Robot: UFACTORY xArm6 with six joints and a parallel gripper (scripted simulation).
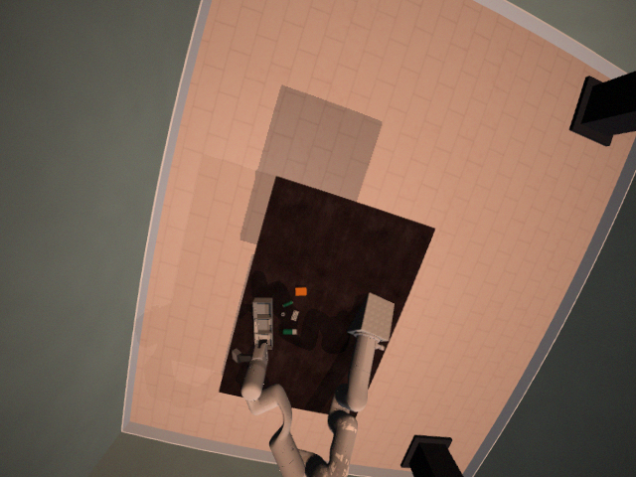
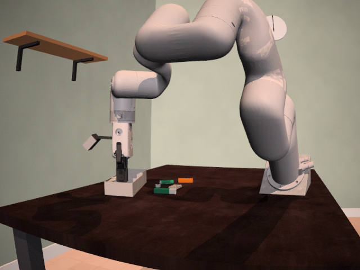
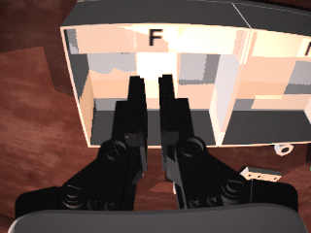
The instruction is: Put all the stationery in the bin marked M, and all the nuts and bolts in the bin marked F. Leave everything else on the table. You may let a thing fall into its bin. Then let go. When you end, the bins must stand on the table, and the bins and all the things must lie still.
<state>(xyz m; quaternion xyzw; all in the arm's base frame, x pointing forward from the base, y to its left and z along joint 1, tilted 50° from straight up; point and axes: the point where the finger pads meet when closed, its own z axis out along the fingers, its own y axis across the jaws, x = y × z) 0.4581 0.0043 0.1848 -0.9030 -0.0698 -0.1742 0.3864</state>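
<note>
My hand is 12 cm past the orange block, 28 cm to the left of it and 5 cm above it. From my hand the other things lie so: green block: 12 cm behind, 6 cm to the right, 5 cm below; then pale double bin: 2 cm ahead, 8 cm to the right, 3 cm below; then steel nut: 6 cm behind, 14 cm to the right, 5 cm below.
</note>
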